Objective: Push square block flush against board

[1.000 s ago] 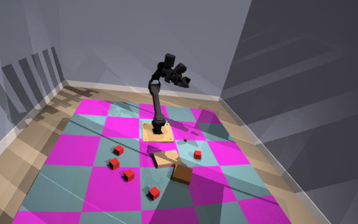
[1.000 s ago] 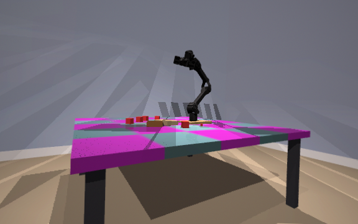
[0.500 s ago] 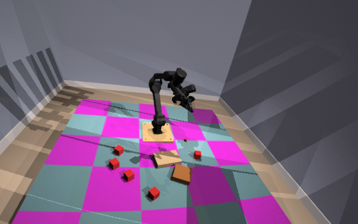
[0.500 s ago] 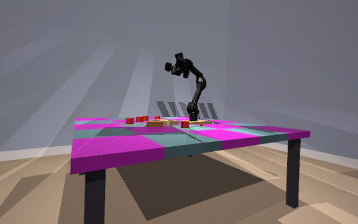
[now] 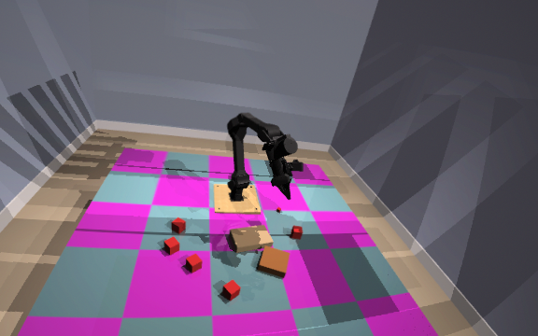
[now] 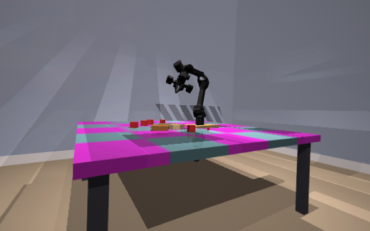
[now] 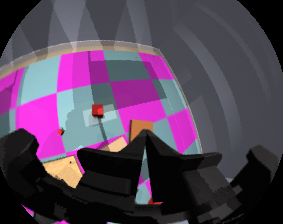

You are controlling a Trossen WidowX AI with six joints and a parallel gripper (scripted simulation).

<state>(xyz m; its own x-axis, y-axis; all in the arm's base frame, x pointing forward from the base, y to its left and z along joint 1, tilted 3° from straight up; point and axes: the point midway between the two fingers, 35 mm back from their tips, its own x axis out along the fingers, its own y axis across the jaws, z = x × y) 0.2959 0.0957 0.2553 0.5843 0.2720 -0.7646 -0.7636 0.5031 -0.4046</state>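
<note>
Right now the tan board is 40 mm behind my gripper tip, 100 mm to the right of it and 230 mm below it. Also, from my gripper tip: square block: 90 mm ahead, 40 mm to the right, 230 mm below.
</note>
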